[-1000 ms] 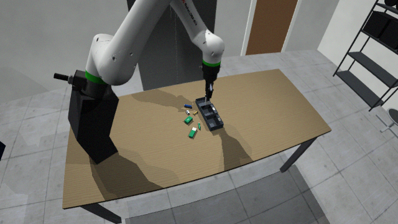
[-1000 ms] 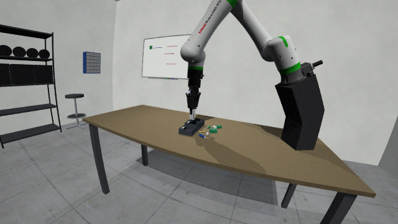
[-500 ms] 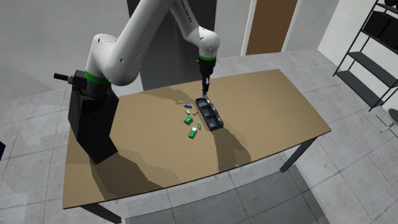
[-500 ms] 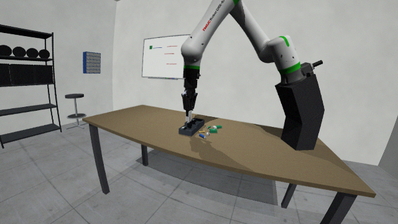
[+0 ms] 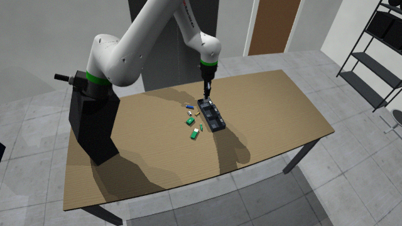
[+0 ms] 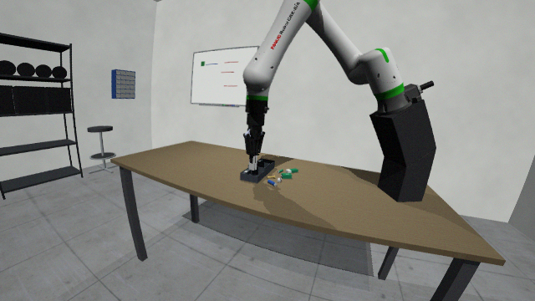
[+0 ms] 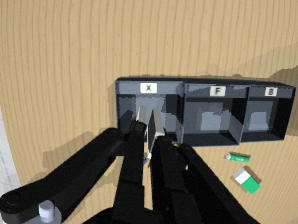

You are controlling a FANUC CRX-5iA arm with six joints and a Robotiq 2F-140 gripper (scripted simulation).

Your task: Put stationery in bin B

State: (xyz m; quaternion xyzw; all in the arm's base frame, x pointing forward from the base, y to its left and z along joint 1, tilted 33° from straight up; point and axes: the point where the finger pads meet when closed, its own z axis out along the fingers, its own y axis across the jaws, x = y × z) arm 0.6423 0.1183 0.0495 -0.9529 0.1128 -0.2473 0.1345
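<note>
Now: hand 120 mm past the white piece, 70 mm above it and 40 mm to the left of it. Also, from my hand: yellow piece: 70 mm below, 70 mm behind, 60 mm to the right; blue piece: 100 mm behind, 70 mm below, 10 mm to the left; bin row: 90 mm to the right, 60 mm below, 10 mm ahead.
</note>
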